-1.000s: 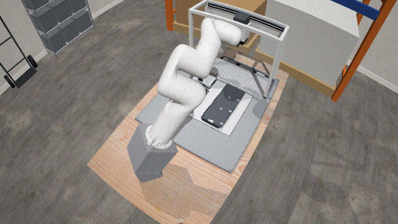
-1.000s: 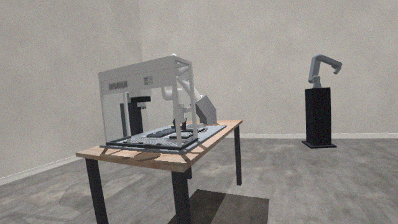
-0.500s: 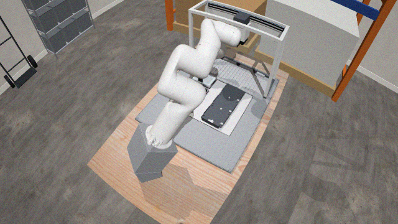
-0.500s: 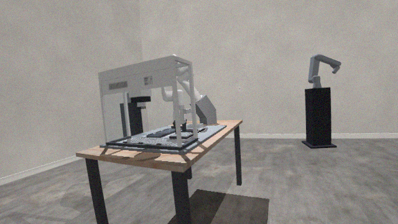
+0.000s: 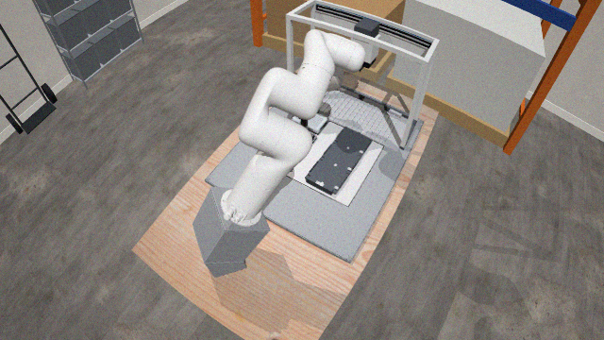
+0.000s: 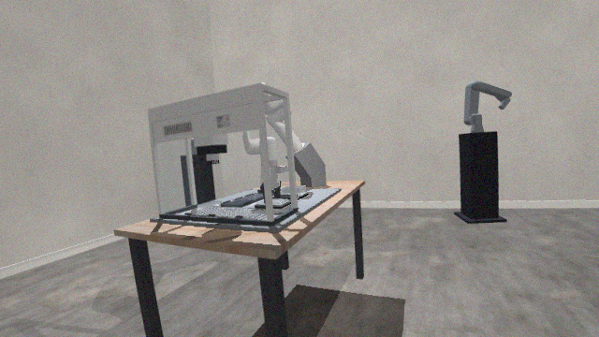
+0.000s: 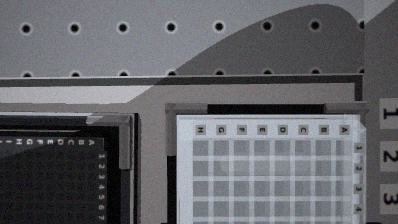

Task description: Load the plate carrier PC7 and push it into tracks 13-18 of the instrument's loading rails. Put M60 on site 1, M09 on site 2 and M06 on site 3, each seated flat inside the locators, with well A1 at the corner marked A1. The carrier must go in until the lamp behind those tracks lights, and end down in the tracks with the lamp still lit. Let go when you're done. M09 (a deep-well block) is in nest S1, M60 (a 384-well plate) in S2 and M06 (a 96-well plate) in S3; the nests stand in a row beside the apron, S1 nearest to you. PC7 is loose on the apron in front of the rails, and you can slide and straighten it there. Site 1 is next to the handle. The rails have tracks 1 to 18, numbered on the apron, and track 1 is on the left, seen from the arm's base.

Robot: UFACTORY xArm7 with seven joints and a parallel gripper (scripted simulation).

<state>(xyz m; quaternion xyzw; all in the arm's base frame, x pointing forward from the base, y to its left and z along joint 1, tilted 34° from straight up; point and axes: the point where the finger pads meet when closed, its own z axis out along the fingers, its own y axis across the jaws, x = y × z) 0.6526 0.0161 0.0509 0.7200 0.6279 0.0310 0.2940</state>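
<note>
The clear plate is 1 cm below my hand. The rest, counted from my hand: white apron: 14 cm behind, 10 cm to the right, 3 cm below; then 96-well plate M06: 21 cm behind, 5 cm to the left; then deep-well block M09: 11 cm behind, 2 cm to the left, 1 cm below.
</note>
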